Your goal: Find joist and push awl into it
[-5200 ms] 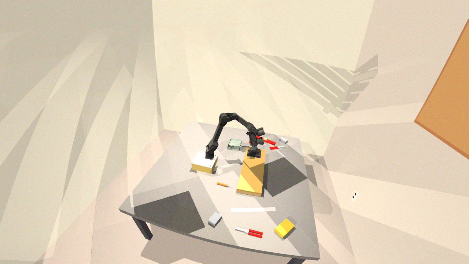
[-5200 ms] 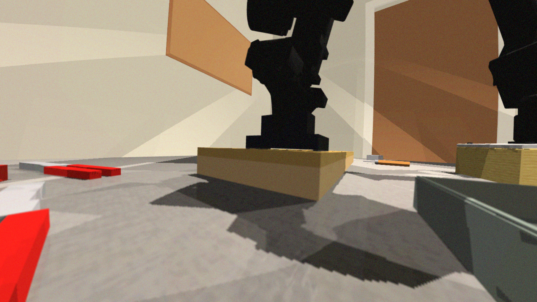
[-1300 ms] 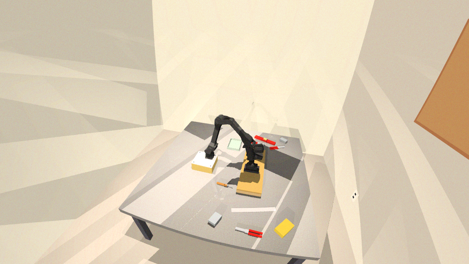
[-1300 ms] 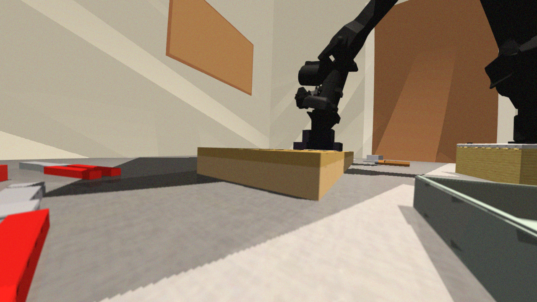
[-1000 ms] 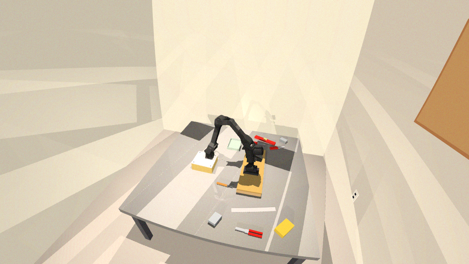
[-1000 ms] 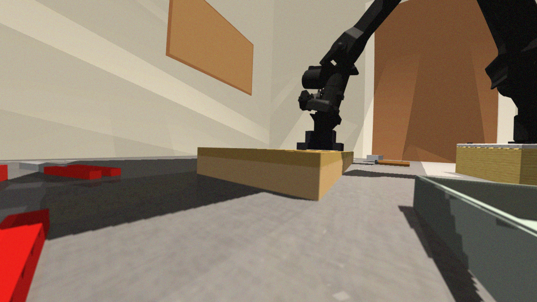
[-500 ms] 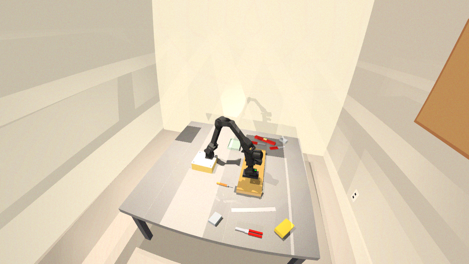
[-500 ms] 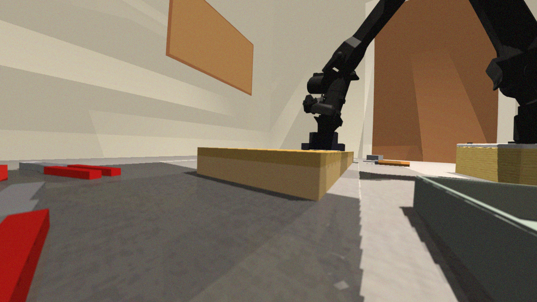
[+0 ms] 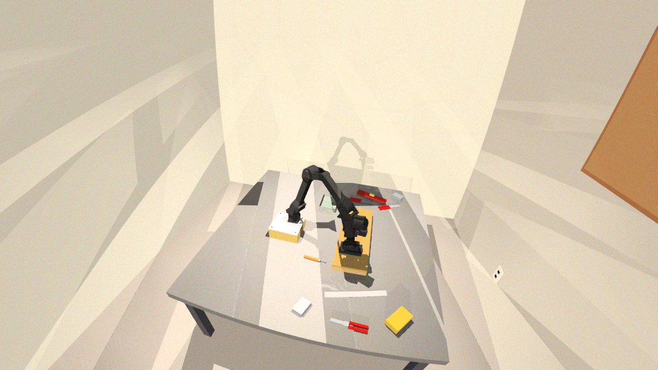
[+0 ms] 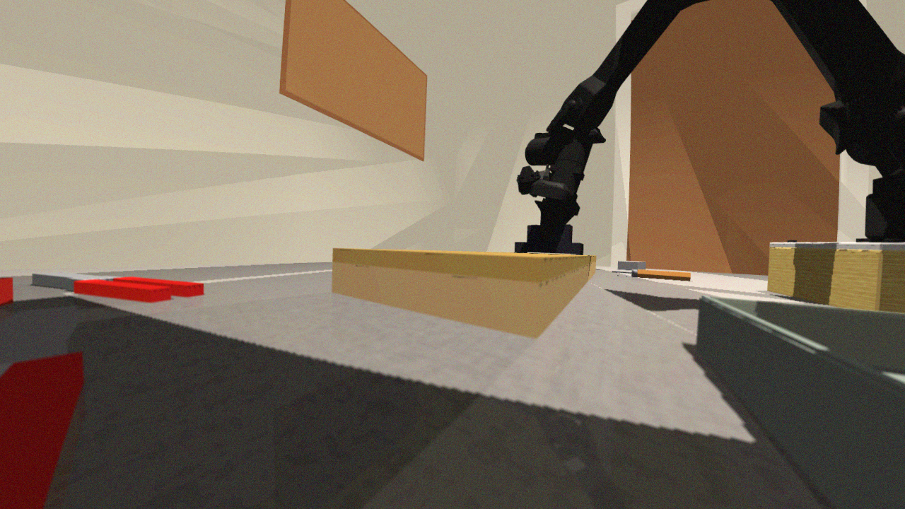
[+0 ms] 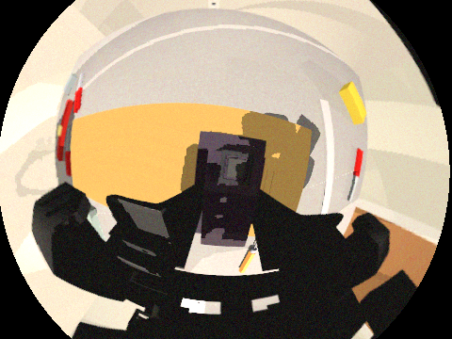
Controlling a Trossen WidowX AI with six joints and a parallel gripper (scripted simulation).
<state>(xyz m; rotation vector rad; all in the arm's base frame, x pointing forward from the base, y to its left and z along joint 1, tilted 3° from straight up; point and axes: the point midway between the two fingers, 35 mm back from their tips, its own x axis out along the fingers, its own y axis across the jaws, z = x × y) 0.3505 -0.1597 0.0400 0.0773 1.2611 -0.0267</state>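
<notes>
Right now the pale green tray is 180 mm behind my gripper tip, 460 mm to the left of it and 50 mm below it. From my gripper tip the other things lie so: white strip 40 mm ahead, 250 mm to the right, 60 mm below; then stud finder 10 mm ahead, 20 mm above; then awl 180 mm behind, 70 mm to the right, 60 mm below.
</notes>
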